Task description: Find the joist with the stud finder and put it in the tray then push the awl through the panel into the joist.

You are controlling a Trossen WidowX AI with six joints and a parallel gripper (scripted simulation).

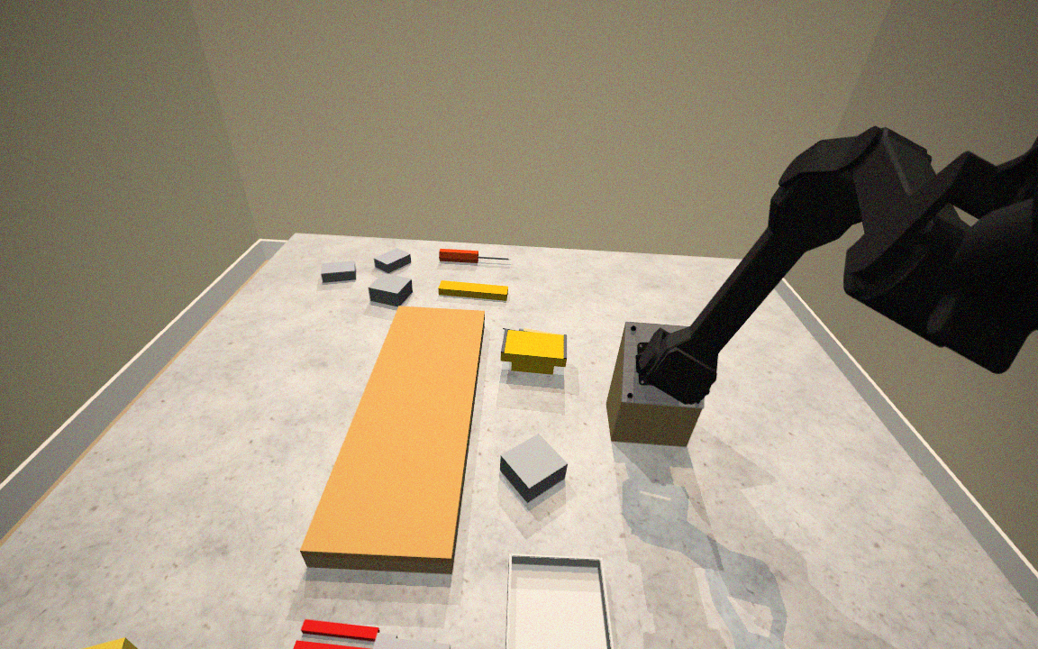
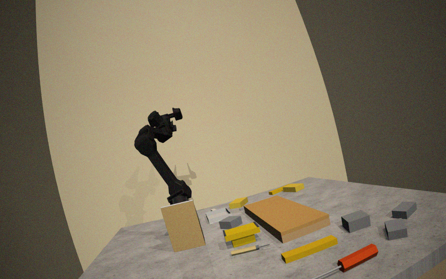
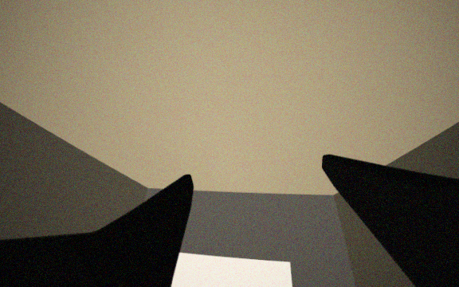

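Right now the stud finder is 65 cm to the right of my gripper tip, 61 cm below it and 13 cm ahead of it. From my gripper tip the other things lie so: square light: 65 cm to the right, 63 cm below, 11 cm ahead; white tray: 61 cm below, 18 cm to the right, 13 cm ahead; wooden-handled awl: 75 cm to the right, 62 cm below, 15 cm ahead.
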